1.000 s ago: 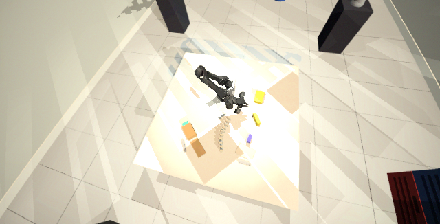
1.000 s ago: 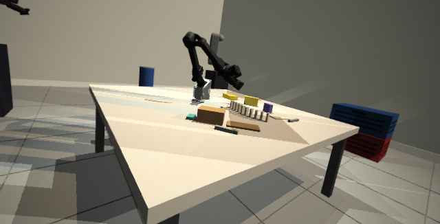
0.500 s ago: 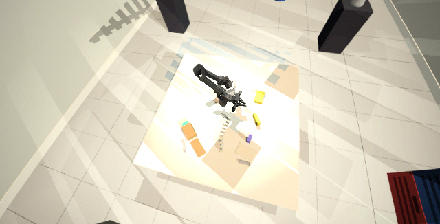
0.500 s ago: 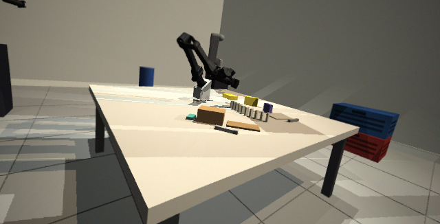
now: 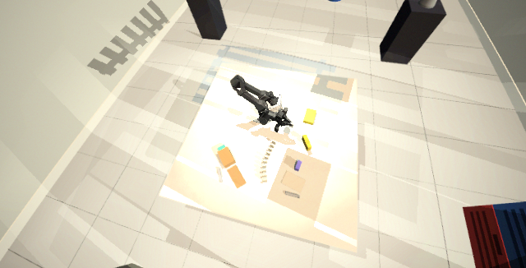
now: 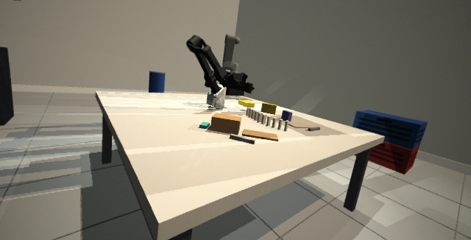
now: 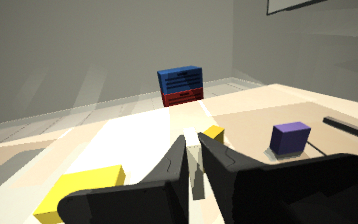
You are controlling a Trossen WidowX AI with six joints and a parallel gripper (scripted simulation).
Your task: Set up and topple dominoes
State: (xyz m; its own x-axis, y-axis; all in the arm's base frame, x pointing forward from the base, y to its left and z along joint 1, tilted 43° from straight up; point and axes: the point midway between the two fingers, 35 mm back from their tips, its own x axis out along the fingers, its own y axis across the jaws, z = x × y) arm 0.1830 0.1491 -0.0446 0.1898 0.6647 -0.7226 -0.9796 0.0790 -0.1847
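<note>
Right now the yellow block is 6 cm ahead of my gripper tip, 12 cm to the left of it and 13 cm below it. Round my gripper tip: box (30 cm ahead, 42 cm to the right, 13 cm below); pale flat tile (34 cm ahead, 8 cm to the left, 16 cm below); purple cube (24 cm ahead, 9 cm to the left, 13 cm below).
</note>
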